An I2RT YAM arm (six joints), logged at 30 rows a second.
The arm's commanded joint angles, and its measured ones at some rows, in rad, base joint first. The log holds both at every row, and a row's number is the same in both.
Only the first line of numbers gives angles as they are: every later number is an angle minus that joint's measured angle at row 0.
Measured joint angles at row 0: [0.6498 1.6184 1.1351 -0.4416 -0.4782 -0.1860]
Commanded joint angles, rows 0 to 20: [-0.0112 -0.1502 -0.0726 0.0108 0.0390 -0.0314]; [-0.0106 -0.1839 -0.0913 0.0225 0.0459 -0.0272]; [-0.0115 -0.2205 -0.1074 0.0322 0.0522 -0.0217]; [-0.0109 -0.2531 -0.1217 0.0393 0.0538 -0.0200]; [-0.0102 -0.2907 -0.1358 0.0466 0.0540 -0.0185]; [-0.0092 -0.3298 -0.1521 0.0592 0.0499 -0.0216]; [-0.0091 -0.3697 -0.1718 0.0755 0.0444 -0.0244]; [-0.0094 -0.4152 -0.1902 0.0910 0.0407 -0.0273]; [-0.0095 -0.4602 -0.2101 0.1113 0.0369 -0.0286]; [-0.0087 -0.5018 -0.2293 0.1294 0.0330 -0.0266]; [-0.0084 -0.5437 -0.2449 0.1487 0.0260 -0.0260]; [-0.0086 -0.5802 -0.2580 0.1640 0.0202 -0.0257]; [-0.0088 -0.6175 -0.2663 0.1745 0.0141 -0.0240]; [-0.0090 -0.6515 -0.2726 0.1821 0.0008 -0.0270]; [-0.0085 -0.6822 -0.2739 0.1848 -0.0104 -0.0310]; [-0.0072 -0.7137 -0.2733 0.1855 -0.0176 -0.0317]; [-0.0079 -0.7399 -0.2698 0.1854 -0.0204 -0.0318]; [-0.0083 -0.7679 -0.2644 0.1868 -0.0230 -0.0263]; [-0.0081 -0.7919 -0.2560 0.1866 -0.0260 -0.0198]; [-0.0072 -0.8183 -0.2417 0.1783 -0.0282 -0.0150]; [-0.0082 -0.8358 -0.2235 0.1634 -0.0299 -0.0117]
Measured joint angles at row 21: [0.0000 -0.7683 -0.2617 0.1496 0.0038 -0.0103]
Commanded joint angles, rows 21 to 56: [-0.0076 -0.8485 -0.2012 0.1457 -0.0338 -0.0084]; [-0.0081 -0.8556 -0.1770 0.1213 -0.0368 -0.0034]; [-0.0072 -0.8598 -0.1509 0.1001 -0.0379 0.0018]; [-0.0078 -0.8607 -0.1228 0.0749 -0.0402 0.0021]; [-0.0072 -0.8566 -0.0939 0.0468 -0.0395 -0.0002]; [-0.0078 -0.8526 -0.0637 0.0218 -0.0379 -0.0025]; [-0.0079 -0.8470 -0.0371 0.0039 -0.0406 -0.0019]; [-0.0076 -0.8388 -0.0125 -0.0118 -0.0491 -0.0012]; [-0.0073 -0.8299 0.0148 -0.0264 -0.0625 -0.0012]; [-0.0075 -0.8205 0.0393 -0.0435 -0.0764 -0.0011]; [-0.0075 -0.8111 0.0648 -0.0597 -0.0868 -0.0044]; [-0.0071 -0.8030 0.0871 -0.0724 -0.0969 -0.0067]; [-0.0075 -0.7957 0.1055 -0.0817 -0.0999 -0.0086]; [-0.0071 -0.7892 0.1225 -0.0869 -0.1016 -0.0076]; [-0.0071 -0.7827 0.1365 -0.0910 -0.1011 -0.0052]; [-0.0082 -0.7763 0.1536 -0.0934 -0.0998 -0.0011]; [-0.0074 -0.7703 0.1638 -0.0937 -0.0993 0.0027]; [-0.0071 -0.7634 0.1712 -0.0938 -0.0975 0.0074]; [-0.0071 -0.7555 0.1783 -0.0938 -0.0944 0.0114]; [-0.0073 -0.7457 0.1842 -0.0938 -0.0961 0.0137]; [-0.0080 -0.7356 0.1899 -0.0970 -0.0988 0.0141]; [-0.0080 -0.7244 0.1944 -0.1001 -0.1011 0.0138]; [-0.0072 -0.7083 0.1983 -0.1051 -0.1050 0.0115]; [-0.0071 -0.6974 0.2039 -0.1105 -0.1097 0.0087]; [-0.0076 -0.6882 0.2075 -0.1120 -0.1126 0.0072]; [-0.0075 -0.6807 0.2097 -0.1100 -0.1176 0.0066]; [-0.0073 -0.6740 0.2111 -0.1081 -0.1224 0.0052]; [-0.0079 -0.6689 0.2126 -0.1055 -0.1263 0.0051]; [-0.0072 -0.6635 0.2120 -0.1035 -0.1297 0.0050]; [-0.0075 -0.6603 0.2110 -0.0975 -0.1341 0.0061]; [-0.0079 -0.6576 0.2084 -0.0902 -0.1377 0.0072]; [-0.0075 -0.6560 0.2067 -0.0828 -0.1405 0.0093]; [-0.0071 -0.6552 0.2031 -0.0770 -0.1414 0.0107]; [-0.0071 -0.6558 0.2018 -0.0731 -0.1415 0.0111]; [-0.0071 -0.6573 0.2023 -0.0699 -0.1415 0.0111]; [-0.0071 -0.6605 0.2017 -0.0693 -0.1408 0.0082]
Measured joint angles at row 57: [0.0000 -0.6428 0.1812 -0.1014 -0.1102 0.0023]
